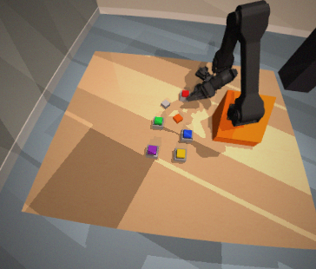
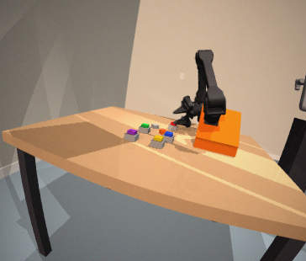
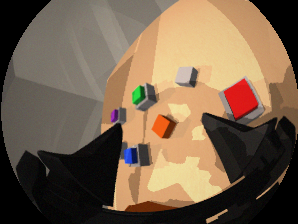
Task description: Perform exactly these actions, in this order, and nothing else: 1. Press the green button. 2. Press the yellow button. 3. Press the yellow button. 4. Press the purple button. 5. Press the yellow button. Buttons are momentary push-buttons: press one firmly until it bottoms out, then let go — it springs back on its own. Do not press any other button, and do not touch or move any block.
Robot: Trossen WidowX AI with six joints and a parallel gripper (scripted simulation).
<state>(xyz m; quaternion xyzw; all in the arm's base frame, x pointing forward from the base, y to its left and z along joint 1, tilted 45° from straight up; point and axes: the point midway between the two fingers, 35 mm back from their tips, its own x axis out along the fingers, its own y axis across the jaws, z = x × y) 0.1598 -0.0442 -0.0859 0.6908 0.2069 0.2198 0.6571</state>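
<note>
The green button lies 11 cm ahead of my gripper tip, 9 cm to the left of it and 4 cm below it. Also, from my gripper tip: red button 8 cm to the right, 4 cm below; blue button 14 cm to the left, 4 cm below, 1 cm behind; small grey block 9 cm ahead, 7 cm below, 2 cm to the right.
</note>
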